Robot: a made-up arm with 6 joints. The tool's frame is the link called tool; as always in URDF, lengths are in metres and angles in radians.
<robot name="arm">
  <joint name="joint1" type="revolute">
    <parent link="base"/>
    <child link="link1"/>
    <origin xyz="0 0 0.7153" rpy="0 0 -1.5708"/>
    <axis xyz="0 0 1"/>
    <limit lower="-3.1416" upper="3.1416" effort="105" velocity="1.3"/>
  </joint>
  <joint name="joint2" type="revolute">
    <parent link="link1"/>
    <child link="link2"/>
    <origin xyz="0 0.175 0" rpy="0 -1.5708 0"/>
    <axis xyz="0 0 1"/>
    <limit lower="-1.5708" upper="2.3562" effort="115" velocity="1.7"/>
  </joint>
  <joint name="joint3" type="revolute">
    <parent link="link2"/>
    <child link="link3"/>
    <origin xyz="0.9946 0 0" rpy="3.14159 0 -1.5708"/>
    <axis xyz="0 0 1"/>
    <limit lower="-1.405" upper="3.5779" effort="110" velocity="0.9"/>
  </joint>
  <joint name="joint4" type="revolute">
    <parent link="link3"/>
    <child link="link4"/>
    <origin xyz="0 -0.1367 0" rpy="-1.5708 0 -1.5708"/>
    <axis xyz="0 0 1"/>
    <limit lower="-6.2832" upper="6.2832" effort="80" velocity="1.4"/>
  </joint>
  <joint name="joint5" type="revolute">
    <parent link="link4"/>
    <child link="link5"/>
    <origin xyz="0 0 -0.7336" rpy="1.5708 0 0"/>
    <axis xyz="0 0 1"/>
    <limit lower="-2.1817" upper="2.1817" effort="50" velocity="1.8"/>
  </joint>
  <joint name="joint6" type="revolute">
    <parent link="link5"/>
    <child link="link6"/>
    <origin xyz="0 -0.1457 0" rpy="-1.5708 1.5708 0"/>
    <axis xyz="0 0 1"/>
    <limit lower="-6.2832" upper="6.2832" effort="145" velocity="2.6"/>
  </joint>
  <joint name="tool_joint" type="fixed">
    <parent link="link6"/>
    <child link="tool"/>
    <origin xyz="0 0 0" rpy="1.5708 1.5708 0"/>
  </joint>
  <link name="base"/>
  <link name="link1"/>
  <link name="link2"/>
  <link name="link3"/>
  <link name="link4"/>
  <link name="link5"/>
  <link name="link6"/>
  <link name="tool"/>
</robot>
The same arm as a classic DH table. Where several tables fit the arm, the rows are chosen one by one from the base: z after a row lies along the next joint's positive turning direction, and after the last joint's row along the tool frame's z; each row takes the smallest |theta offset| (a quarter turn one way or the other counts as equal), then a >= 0, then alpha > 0; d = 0 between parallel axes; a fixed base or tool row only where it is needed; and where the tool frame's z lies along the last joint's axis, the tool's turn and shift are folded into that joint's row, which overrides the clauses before.
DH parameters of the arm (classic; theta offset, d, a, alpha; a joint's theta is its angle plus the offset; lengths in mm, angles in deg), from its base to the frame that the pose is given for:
joint1: 0 715.3 175 -90
joint2: -90 0 994.6 180
joint3: 0 0 136.7 -90
joint4: 0 -733.6 0 90
joint5: 0 0 0 -90
joint6: 90 -145.7 0 90
tool (fixed): -90 0 0 0
Joint limits (deg, base to tool): -180..180 -90..135 -80.5..205 -360..360 -125..125 -360..360

